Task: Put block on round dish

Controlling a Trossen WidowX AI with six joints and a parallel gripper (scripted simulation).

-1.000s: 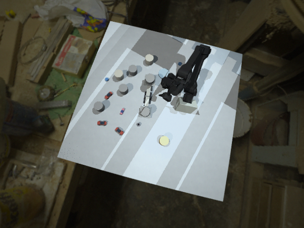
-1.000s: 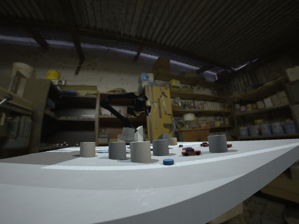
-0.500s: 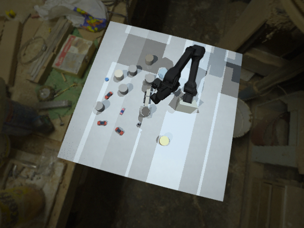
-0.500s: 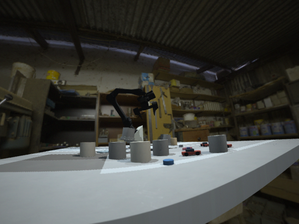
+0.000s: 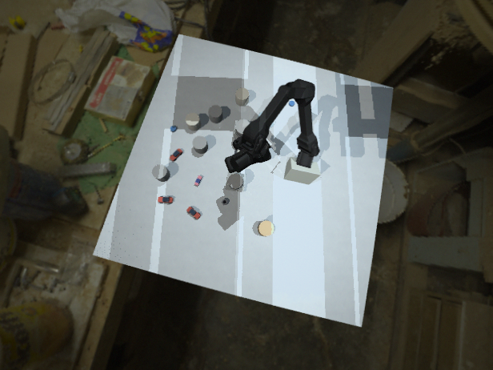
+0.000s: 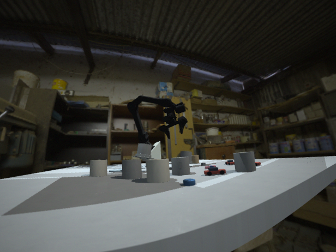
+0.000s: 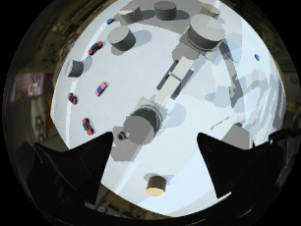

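The teal block lies 150 mm below my gripper tip, 50 mm to the left of it and 20 mm ahead of it. The rest, counted from my gripper tip: balance beam: 150 mm below, 80 mm to the right, 40 mm ahead; then small balance: 160 mm below, 80 mm to the right, 40 mm ahead; then pale dish: 330 mm to the right, 180 mm below, 30 mm behind.
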